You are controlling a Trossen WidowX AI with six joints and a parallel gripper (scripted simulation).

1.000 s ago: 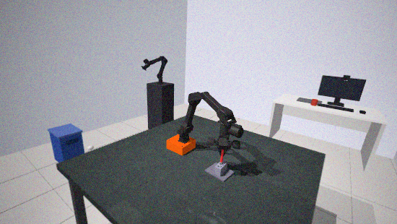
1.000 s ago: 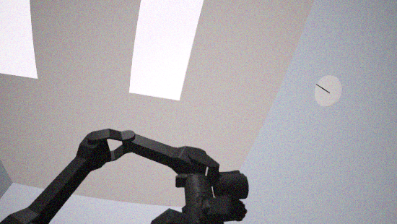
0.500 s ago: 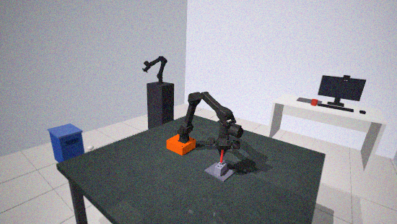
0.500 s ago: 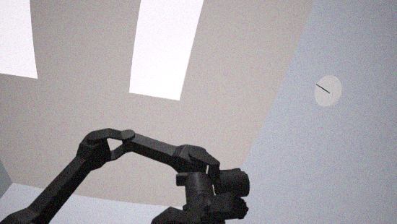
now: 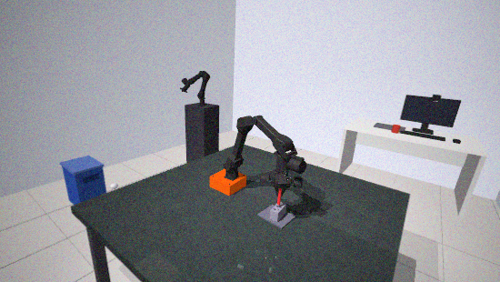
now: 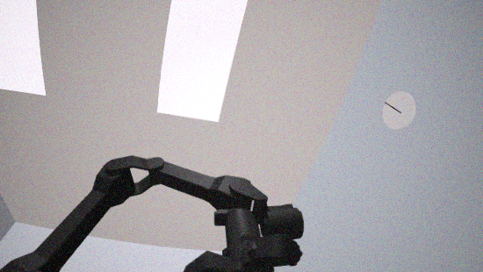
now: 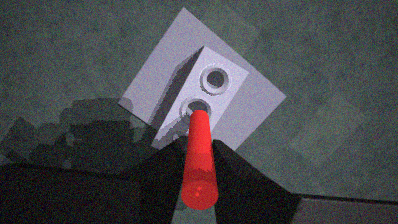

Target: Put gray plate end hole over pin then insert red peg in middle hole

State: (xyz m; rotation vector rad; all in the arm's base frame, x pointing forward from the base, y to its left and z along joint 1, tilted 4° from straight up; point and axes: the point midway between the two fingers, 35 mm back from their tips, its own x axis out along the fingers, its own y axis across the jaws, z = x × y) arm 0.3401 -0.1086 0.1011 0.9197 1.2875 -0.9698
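Right now the gray plate is 7 cm below my gripper tip. Also, from my gripper tip: base 2 cm to the left, 10 cm below; then red peg right at my gripper tip.
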